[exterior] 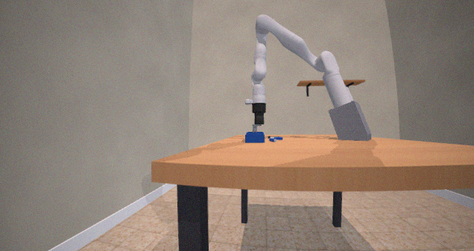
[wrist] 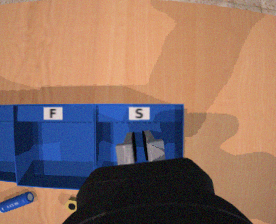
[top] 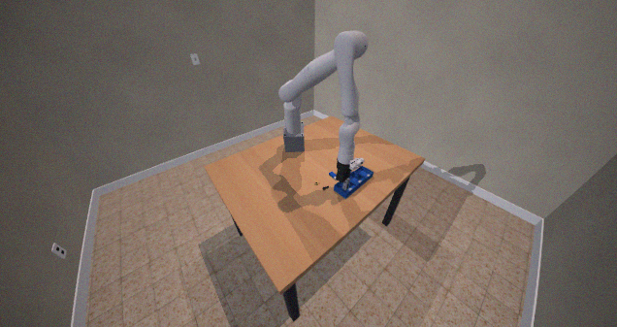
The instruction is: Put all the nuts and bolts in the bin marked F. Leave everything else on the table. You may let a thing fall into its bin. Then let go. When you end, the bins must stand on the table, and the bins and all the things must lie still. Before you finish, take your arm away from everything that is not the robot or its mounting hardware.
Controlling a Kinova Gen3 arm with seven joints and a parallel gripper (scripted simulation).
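Right now my hand is 8 cm to the right of the blue two-compartment bin and 2 cm above it. The rest, counted from my hand: black bolt: 9 cm behind, 6 cm to the right, 3 cm below.
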